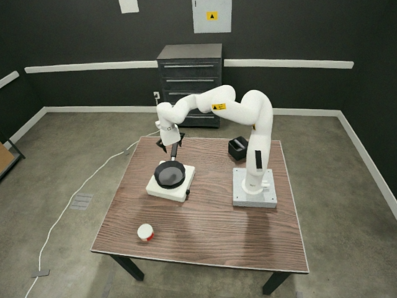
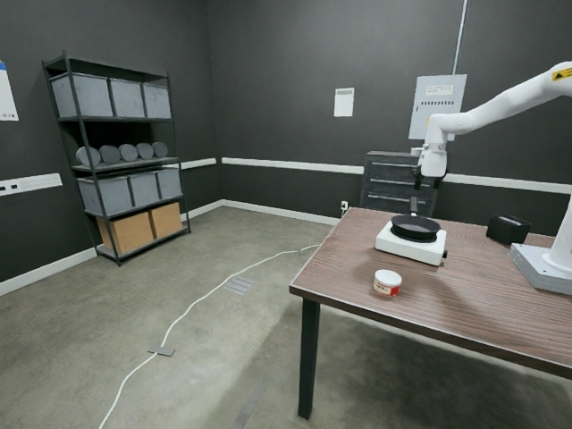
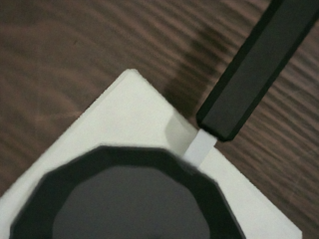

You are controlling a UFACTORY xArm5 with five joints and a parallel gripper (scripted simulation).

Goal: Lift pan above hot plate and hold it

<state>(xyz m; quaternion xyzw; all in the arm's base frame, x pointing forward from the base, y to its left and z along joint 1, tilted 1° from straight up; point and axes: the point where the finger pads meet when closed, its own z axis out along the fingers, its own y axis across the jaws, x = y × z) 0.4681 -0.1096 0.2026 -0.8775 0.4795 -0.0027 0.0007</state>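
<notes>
Right now my hand is 30 mm short of the black pan, 10 mm to the right of it and 150 mm above it. Round my hand: hot plate: 10 mm ahead, 80 mm to the left, 220 mm below.
</notes>
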